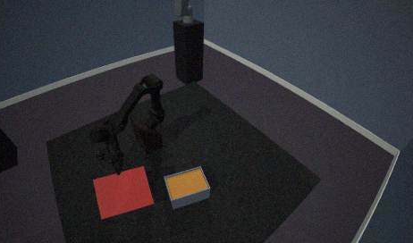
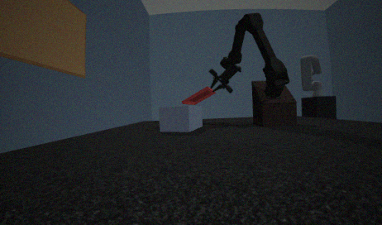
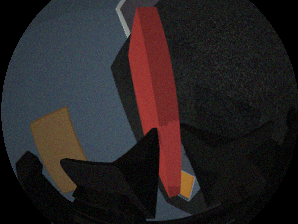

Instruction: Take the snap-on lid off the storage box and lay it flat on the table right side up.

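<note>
The red lid is 70 mm ahead of my gripper tip, 30 mm below it and 20 mm to the right of it. The rest, counted from my gripper tip: storage box (260 mm to the left, 160 mm ahead, 150 mm below).
</note>
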